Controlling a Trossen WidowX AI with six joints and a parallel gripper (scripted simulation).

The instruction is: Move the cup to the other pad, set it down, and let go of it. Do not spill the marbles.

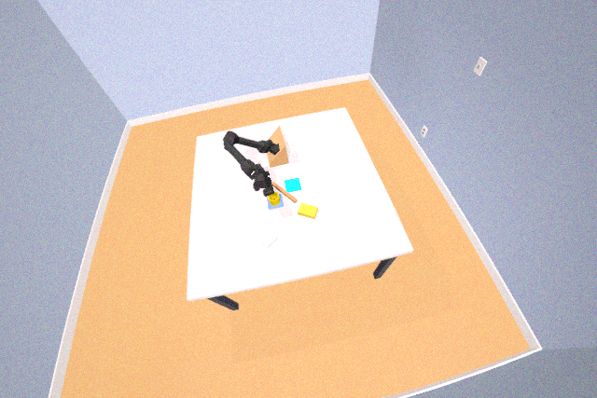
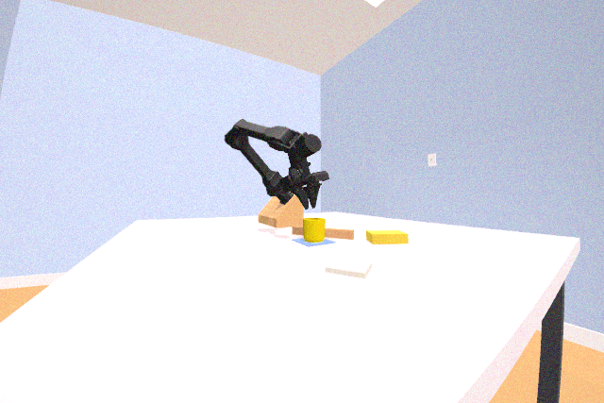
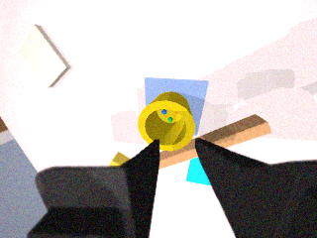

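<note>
The yellow cup lies 7 cm below my gripper tip and 1 cm ahead of it. From my gripper tip the other things lie so: wooden bar: 10 cm below, 7 cm to the left, 4 cm behind; then blue pad: 11 cm below, 1 cm ahead.
</note>
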